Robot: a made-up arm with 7 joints.
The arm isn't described. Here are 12 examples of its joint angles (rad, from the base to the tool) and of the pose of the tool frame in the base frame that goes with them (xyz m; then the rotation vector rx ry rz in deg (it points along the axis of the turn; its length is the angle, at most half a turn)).
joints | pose
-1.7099 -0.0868 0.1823 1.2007 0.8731 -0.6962 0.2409 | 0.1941 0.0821 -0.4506 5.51 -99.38 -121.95
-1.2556 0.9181 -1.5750 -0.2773 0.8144 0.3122 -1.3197 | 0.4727 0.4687 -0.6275 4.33 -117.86 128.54
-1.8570 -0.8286 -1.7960 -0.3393 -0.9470 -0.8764 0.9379 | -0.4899 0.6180 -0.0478 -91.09 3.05 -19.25
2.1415 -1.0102 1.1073 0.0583 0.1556 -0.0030 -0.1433 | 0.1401 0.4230 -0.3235 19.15 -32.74 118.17
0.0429 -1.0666 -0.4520 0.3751 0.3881 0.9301 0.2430 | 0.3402 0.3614 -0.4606 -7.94 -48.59 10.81
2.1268 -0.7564 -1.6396 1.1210 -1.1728 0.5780 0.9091 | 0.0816 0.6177 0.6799 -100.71 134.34 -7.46
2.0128 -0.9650 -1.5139 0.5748 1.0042 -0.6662 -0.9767 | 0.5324 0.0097 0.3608 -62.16 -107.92 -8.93
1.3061 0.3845 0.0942 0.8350 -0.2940 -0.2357 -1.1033 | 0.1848 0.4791 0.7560 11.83 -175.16 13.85
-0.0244 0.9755 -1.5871 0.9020 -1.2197 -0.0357 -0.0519 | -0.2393 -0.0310 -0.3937 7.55 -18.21 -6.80
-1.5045 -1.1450 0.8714 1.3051 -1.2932 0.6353 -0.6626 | 0.6111 0.3162 -0.4683 -5.62 -67.92 -79.34
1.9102 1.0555 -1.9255 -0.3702 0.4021 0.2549 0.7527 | 0.3566 0.1345 0.0218 -3.67 -79.86 36.54
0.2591 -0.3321 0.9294 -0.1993 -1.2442 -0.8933 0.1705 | 0.4211 0.0155 0.3708 -13.48 -47.18 138.25
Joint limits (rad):
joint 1: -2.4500..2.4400
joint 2: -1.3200..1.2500
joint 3: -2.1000..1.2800
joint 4: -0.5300..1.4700
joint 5: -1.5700..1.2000
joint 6: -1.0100..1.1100
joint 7: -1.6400..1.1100
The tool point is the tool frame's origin. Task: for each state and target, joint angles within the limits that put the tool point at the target. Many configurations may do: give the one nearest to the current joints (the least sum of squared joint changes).
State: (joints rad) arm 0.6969 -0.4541 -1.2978 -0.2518 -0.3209 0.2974 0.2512
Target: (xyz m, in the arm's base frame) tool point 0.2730 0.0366 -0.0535
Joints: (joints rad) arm 1.1720 0.0233 -0.9718 -0.1888 -0.1891 -0.3642 0.0502
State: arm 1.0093 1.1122 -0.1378 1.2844 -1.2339 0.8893 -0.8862
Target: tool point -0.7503 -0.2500 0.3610
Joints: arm 1.0819 1.2500 0.6566 1.4700 -0.9016 0.7358 -1.3269
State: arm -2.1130 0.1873 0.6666 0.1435 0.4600 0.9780 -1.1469
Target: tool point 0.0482 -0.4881 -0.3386
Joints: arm -2.0584 0.2844 1.0712 -0.0569 0.3645 0.4965 -0.9066
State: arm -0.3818 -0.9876 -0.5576 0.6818 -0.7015 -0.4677 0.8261
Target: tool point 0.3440 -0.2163 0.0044
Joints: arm 0.3636 -1.0419 -0.3422 0.9500 -0.7327 -0.7687 0.3636
